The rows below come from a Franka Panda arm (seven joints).
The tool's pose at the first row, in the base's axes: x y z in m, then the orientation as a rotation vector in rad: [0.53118, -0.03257, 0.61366, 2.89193, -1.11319, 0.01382]
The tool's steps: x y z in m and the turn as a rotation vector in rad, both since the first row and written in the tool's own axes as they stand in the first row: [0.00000, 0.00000, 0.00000, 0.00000, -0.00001, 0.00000]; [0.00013, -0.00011, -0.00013, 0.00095, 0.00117, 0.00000]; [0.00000, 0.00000, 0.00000, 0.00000, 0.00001, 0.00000]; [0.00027, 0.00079, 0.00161, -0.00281, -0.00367, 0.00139]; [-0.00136, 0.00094, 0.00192, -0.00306, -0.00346, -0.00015]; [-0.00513, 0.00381, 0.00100, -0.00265, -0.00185, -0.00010]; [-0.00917, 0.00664, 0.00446, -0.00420, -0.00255, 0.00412]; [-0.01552, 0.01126, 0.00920, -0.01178, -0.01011, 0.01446]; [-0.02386, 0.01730, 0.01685, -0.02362, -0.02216, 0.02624]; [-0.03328, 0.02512, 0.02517, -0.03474, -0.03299, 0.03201]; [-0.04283, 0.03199, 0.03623, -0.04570, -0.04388, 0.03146]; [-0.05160, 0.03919, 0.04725, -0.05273, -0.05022, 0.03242]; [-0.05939, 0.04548, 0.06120, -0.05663, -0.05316, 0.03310]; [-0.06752, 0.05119, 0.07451, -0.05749, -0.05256, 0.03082]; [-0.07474, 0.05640, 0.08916, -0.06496, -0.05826, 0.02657]
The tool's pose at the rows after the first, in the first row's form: [0.53118, -0.03257, 0.61366, 2.89193, -1.11319, 0.01381]; [0.53135, -0.03257, 0.61379, 2.89237, -1.11331, 0.01604]; [0.53118, -0.03257, 0.61366, 2.89193, -1.11319, 0.01383]; [0.53084, -0.03341, 0.61209, 2.88991, -1.11489, 0.00699]; [0.52953, -0.03244, 0.61174, 2.89047, -1.11255, 0.00711]; [0.52481, -0.03200, 0.61268, 2.89028, -1.11250, 0.00966]; [0.51989, -0.03154, 0.60923, 2.88681, -1.11821, 0.00792]; [0.51205, -0.03091, 0.60451, 2.87685, -1.13188, -0.00686]; [0.50176, -0.03013, 0.59690, 2.86361, -1.14680, -0.03037]; [0.48947, -0.02997, 0.58865, 2.85385, -1.15301, -0.05182]; [0.47770, -0.02914, 0.57762, 2.84771, -1.15018, -0.07340]; [0.46629, -0.02908, 0.56667, 2.84277, -1.15011, -0.08622]; [0.45619, -0.02912, 0.55278, 2.83977, -1.15018, -0.09248]; [0.44624, -0.02848, 0.53950, 2.84013, -1.14656, -0.09215]; [0.43729, -0.02814, 0.52489, 2.83750, -1.13882, -0.10439]
